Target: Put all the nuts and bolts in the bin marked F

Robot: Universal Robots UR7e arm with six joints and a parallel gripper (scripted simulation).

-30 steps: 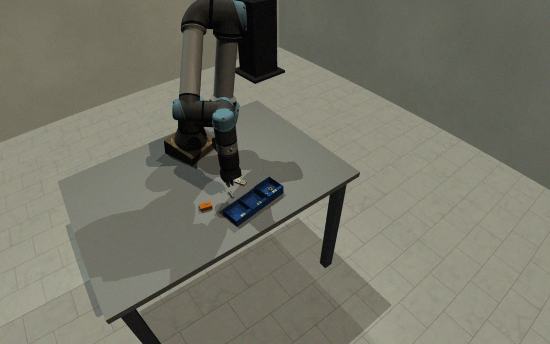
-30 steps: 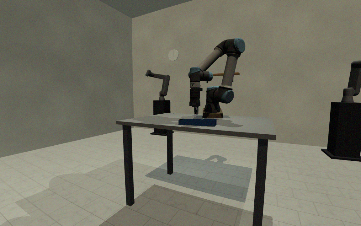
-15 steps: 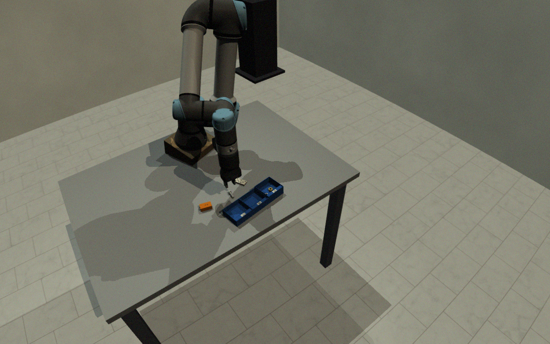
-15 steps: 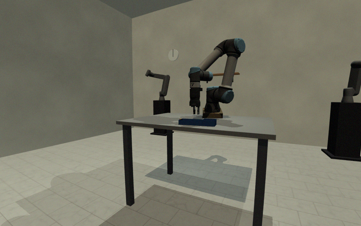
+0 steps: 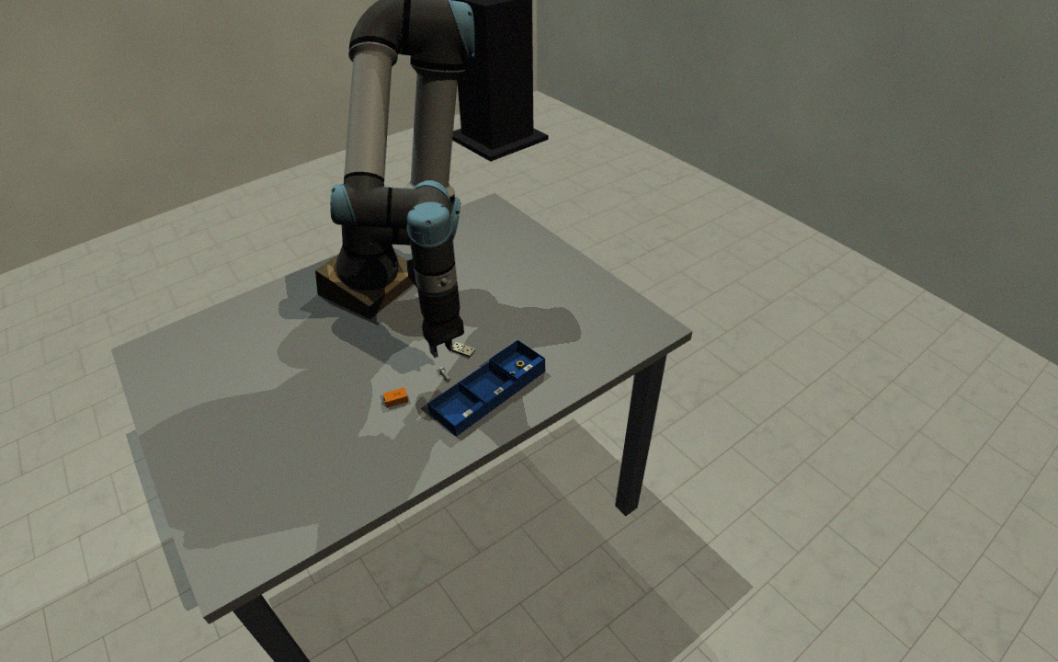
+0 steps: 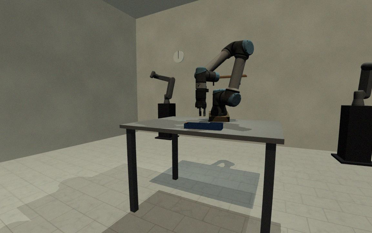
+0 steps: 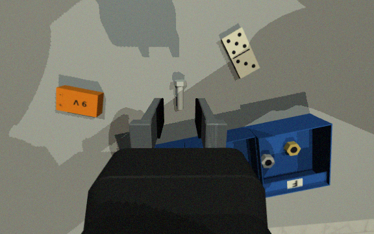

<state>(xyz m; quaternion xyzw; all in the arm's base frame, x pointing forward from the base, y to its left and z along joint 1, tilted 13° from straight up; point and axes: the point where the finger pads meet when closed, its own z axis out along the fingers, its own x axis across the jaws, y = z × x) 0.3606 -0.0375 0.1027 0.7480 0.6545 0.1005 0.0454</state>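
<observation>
Right now the grey bolt is 90 mm below my hand and 10 mm behind it. The rest, counted from my hand: orange 9 V battery (130 mm to the right, 80 mm below, 10 mm behind); then white domino (90 mm below, 80 mm to the left, 40 mm behind); then blue bin row (100 mm ahead, 70 mm below, 40 mm to the left).
</observation>
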